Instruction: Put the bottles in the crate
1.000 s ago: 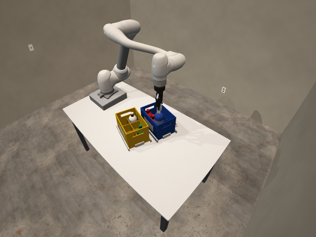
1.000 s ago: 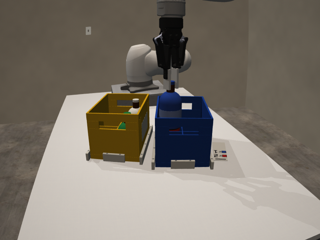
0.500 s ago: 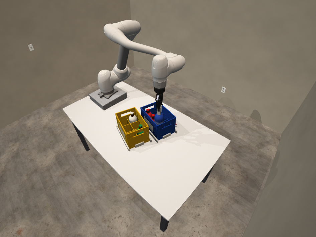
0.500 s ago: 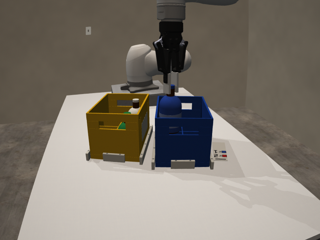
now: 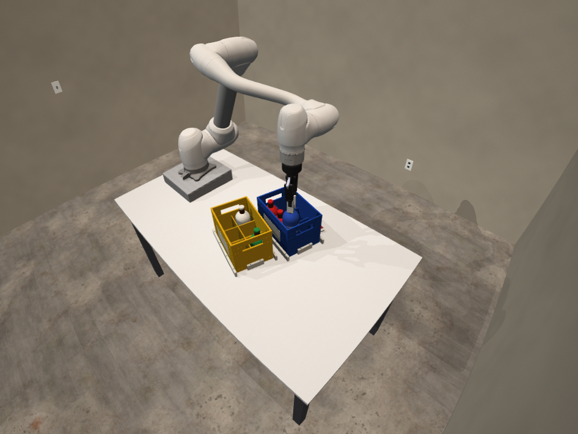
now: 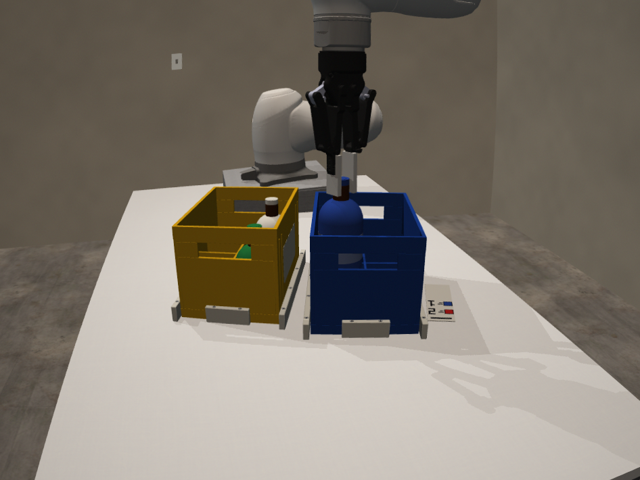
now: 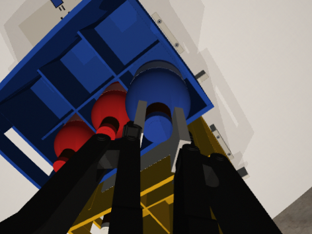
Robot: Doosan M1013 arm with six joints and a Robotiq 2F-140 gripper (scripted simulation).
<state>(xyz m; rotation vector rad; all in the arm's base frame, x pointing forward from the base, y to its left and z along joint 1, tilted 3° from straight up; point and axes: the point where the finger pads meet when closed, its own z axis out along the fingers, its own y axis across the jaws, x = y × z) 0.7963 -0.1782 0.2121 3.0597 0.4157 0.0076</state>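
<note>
Right now the blue bottle is 8 cm below my hand. From my hand the other things lie so: yellow crate (20 cm behind, 18 cm below, 11 cm to the right); then green bottle (18 cm below, 12 cm to the right, 10 cm behind); then blue crate (18 cm below, 8 cm to the left, 6 cm behind).
</note>
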